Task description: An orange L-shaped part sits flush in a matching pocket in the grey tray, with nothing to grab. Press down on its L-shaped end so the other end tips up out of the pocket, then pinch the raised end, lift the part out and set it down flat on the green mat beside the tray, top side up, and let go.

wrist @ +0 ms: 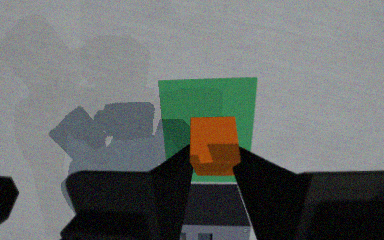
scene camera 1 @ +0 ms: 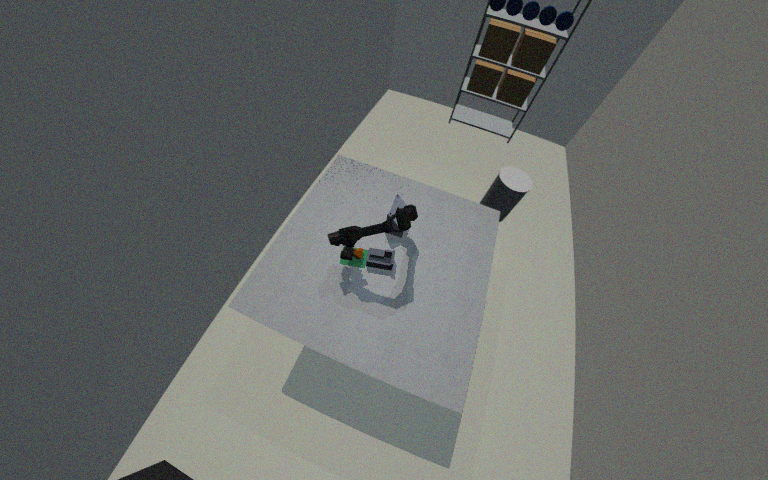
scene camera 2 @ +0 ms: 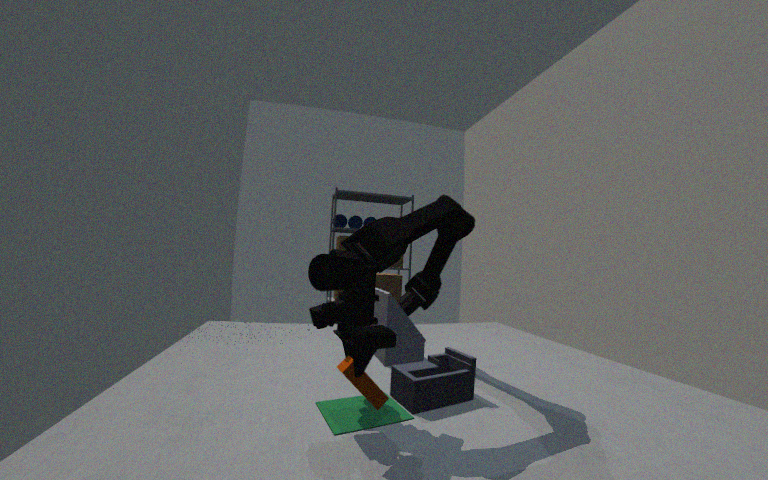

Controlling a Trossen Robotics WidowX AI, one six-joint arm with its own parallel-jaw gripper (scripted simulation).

Labels:
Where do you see an orange l-shaped part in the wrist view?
At 214,148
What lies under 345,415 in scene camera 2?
A green mat.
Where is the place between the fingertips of my gripper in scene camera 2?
354,373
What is my gripper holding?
An orange l-shaped part.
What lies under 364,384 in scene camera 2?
An orange l-shaped part.

